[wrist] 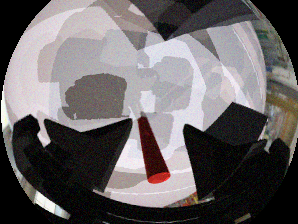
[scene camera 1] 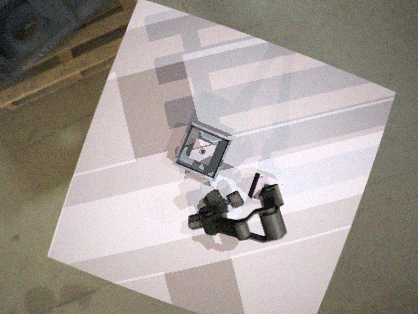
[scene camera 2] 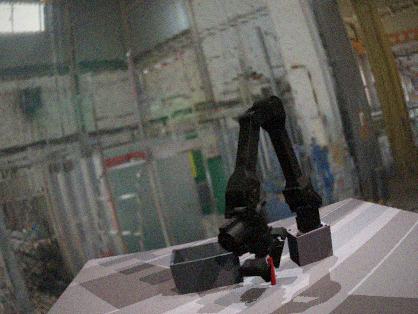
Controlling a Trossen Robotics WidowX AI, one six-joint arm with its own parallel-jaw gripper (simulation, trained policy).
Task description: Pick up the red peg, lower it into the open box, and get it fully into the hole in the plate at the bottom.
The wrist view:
my gripper: 158, 125
red peg: 155, 165
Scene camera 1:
box: 193, 131
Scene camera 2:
my gripper: 272, 274
box: 206, 266
